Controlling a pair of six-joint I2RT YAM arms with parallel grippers.
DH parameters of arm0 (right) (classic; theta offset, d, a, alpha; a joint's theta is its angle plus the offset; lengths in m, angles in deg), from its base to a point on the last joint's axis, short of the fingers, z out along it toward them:
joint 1: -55.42 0.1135 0.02 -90
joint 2: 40.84 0 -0.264 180
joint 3: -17.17 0 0.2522 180
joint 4: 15.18 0 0.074 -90
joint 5: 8.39 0 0 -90
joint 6: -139.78 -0.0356 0 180
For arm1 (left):
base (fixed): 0 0 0 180
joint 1: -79.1 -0.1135 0.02 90
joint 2: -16.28 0 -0.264 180
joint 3: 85.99 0 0.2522 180
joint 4: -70.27 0 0.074 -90
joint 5: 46.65 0 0 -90
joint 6: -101.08 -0.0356 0 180
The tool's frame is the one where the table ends.
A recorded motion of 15 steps. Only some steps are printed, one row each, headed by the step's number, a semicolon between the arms.
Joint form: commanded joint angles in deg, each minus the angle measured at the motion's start. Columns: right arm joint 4, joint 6, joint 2, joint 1, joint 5, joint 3; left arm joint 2, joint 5, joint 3, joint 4, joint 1, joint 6.
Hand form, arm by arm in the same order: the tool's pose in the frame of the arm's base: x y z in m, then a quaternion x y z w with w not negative. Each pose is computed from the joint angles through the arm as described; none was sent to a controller.
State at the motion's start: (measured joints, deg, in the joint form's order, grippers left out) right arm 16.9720 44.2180 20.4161 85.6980 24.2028 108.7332; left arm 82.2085 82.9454 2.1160 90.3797 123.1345 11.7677
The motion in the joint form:
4: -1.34 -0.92 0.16 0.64 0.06 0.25; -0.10 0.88 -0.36 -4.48 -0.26 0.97
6: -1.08 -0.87 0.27 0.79 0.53 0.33; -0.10 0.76 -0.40 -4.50 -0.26 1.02
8: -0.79 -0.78 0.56 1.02 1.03 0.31; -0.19 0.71 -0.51 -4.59 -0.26 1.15
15: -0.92 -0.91 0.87 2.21 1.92 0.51; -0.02 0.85 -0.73 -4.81 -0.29 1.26
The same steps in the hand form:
4: 0.1600 0.1308 0.4723 -0.46217 0.53699 0.52072 0.47634; 0.1619 -0.1871 0.4596 0.46540 0.49168 -0.48278 0.55550
6: 0.1604 0.1314 0.4719 -0.46042 0.53979 0.51945 0.47624; 0.1620 -0.1872 0.4594 0.46459 0.49250 -0.48252 0.55567
8: 0.1617 0.1330 0.4704 -0.45858 0.54407 0.51849 0.47419; 0.1618 -0.1869 0.4592 0.46376 0.49278 -0.48295 0.55575
15: 0.1607 0.1371 0.4707 -0.45954 0.54330 0.52013 0.47235; 0.1628 -0.1878 0.4577 0.46391 0.49387 -0.48391 0.55382

